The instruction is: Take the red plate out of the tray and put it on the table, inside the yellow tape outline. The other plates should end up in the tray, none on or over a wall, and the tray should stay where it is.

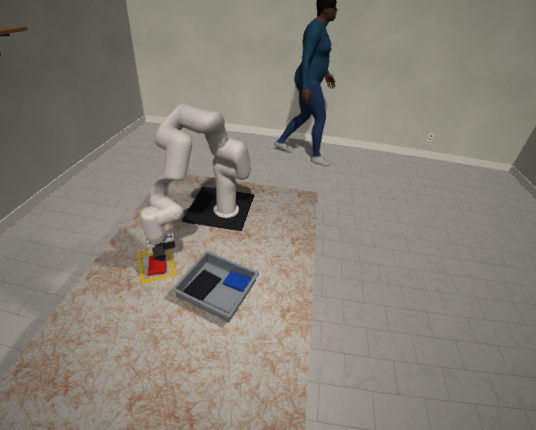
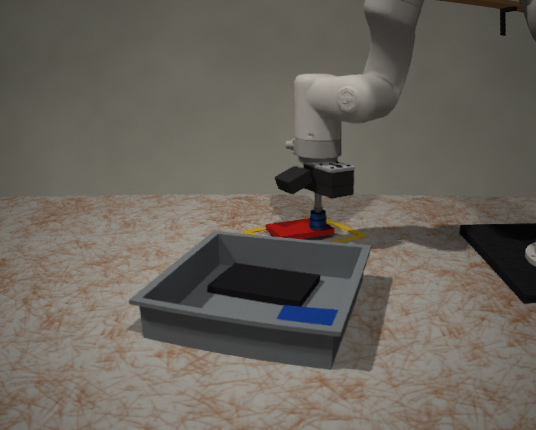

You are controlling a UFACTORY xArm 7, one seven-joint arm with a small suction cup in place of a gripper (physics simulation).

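Places are measured from the arm's base along level axes (x ahead, y left, z up), in metres.
Where they show: end effector, tool point: [image 1: 161, 260] [image 2: 317, 232]; arm's base, origin of the base link: [image 1: 226, 210].
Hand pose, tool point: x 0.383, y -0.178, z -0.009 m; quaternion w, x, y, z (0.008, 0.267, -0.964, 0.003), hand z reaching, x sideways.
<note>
Each offset is from my tool point to the centre of the thing.
The red plate @[0.029 m ahead, 0.004 m right, 0.005 m up] [image 1: 157, 266] [image 2: 292, 229] is at the suction cup's tip, inside the yellow tape outline [image 1: 141, 267] [image 2: 356, 233] as seen from above. It looks slightly tilted, low at the table; whether it touches the table is hard to tell. My gripper [image 1: 160, 258] [image 2: 318, 228], a blue suction cup, is shut on the red plate near one end of its top. The grey tray @[0.084 m ahead, 0.267 m left, 0.018 m up] [image 1: 203, 305] [image 2: 235, 337] stands beside the outline. In it, a black plate @[0.084 m ahead, 0.209 m left, 0.000 m up] [image 1: 202, 284] [image 2: 265, 283] and a blue plate @[0.040 m ahead, 0.339 m left, 0.001 m up] [image 1: 237, 281] [image 2: 307, 315] lie apart, inside the walls.
The arm's base stands on a black mat [image 1: 200, 215] [image 2: 492, 250] behind the tray. The tray's near wall to the outline stands close to the red plate. A person [image 1: 316, 60] is at the back wall, away from the arm.
</note>
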